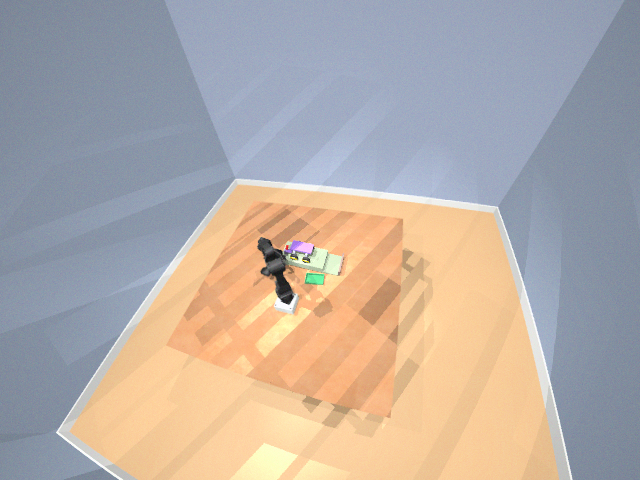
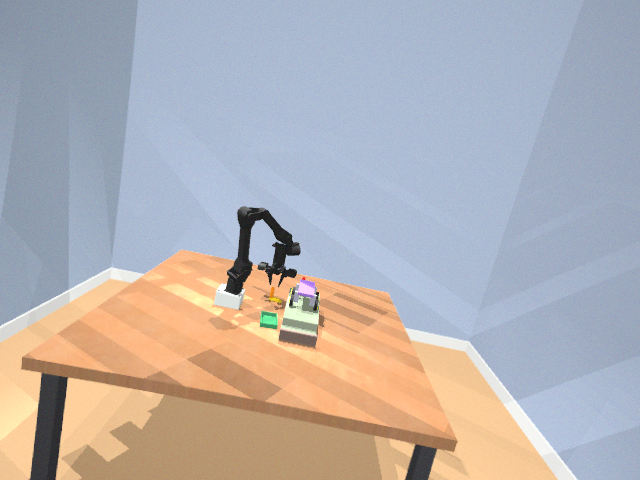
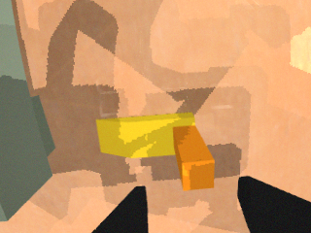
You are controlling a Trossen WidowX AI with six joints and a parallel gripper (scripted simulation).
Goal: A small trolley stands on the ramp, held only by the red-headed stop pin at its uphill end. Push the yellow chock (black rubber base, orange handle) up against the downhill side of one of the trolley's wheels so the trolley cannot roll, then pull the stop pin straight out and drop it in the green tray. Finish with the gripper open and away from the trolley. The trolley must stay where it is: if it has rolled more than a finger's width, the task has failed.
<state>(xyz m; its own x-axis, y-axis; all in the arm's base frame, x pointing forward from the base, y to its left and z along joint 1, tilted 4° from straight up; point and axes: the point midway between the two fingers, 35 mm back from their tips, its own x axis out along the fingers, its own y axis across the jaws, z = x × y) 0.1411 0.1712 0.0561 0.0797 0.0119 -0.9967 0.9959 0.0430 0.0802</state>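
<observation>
Now: gripper tip 2 cm short of the yellow chock and 5 cm above it. Also, from my gripper tip: trolley 17 cm ahead, 11 cm to the right, 4 cm above; ramp 18 cm ahead, 12 cm to the right, 3 cm below; red-headed stop pin 14 cm ahead, 2 cm to the right, 5 cm above.
</observation>
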